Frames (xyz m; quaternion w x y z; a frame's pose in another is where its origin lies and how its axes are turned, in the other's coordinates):
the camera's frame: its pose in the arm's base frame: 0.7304 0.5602 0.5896 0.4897 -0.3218 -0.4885 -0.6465
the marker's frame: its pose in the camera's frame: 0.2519 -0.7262 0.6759 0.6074 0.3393 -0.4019 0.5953
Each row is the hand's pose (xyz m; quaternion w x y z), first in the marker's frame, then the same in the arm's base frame.
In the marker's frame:
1: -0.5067 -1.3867 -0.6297 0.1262 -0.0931 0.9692 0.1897
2: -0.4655 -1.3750 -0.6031 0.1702 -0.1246 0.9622 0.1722
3: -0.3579 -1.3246 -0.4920 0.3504 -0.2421 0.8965 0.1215
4: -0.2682 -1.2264 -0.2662 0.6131 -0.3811 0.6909 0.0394
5: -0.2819 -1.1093 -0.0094 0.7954 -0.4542 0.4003 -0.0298
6: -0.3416 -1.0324 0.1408 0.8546 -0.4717 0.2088 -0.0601
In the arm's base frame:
1: -0.2580 0.0708 1.9719 0.4896 -0.4155 0.6030 -0.4733
2: -0.2604 0.1212 1.9720 0.4973 -0.4492 0.5597 -0.4875
3: -0.2945 0.2780 1.9455 0.5120 -0.5845 0.3745 -0.5059
4: -0.4145 0.4880 1.8445 0.4964 -0.7369 0.0405 -0.4570
5: -0.5931 0.6314 1.6791 0.4244 -0.7937 -0.2818 -0.3324
6: -0.7141 0.6742 1.5543 0.3556 -0.7855 -0.4476 -0.2370

